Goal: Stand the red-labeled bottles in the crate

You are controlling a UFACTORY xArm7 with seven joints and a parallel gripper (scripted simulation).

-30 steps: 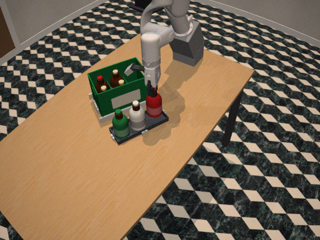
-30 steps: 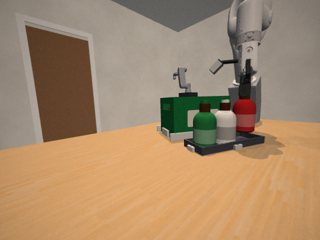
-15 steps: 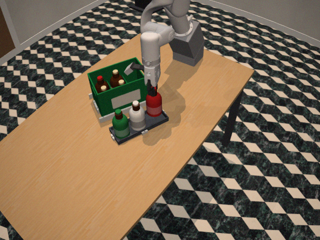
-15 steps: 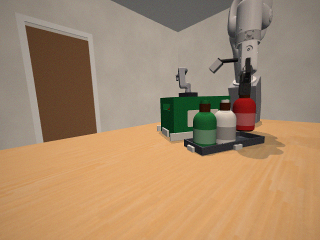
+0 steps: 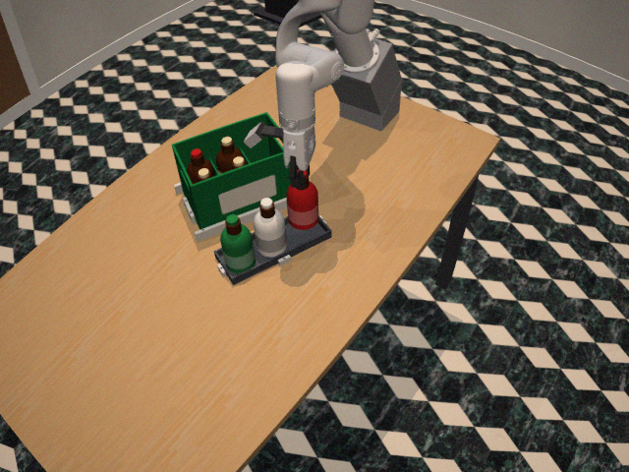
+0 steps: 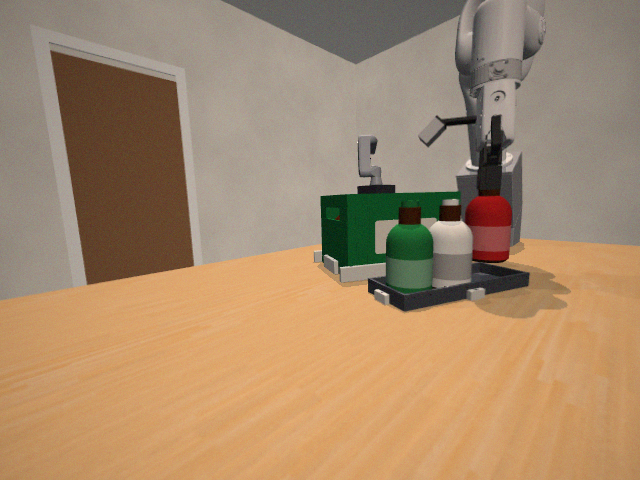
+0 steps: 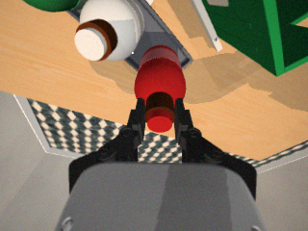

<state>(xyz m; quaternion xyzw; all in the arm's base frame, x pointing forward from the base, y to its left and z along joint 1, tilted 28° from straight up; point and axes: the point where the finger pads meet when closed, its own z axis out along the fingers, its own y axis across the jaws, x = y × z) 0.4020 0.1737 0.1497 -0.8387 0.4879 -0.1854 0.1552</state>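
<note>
My gripper is now 70 mm above the red-labeled bottle. The rest, counted from my hand: tray: 80 mm ahead, 20 mm to the right, 180 mm below; then green bottle: 170 mm ahead, 40 mm to the right, 110 mm below; then white bottle: 90 mm ahead, 20 mm to the right, 110 mm below.
</note>
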